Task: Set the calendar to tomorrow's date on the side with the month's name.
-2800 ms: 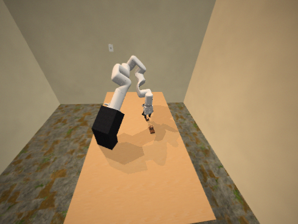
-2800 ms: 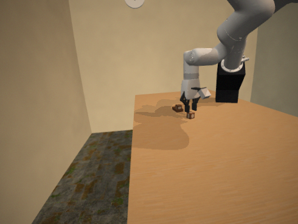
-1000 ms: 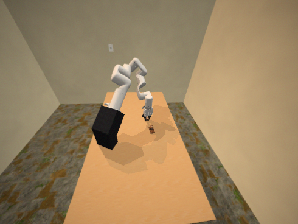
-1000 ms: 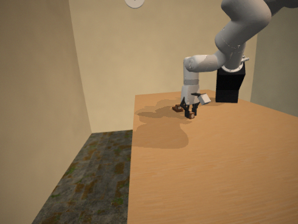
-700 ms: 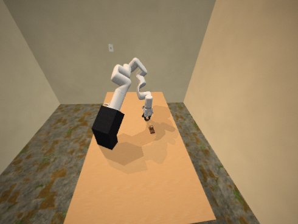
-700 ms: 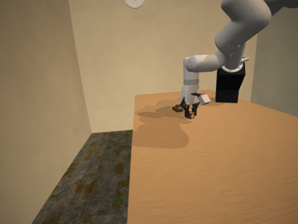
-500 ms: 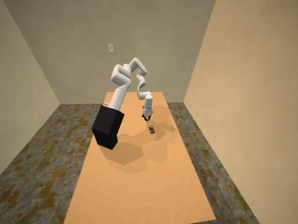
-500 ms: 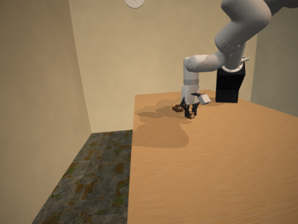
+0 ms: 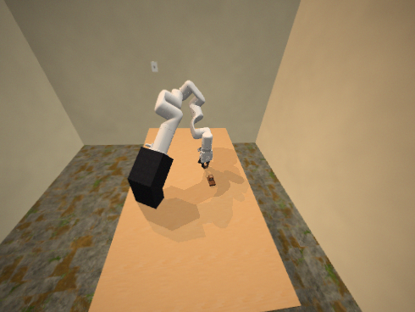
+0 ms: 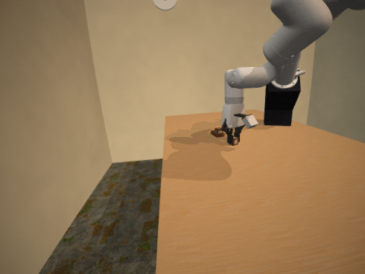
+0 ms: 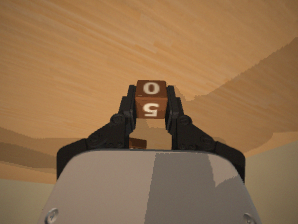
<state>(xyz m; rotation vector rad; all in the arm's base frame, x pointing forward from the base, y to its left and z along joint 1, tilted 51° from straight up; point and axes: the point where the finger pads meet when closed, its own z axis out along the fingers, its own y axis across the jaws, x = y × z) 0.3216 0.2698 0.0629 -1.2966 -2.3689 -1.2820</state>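
Now: hand 1 cm above the brown digit cube.
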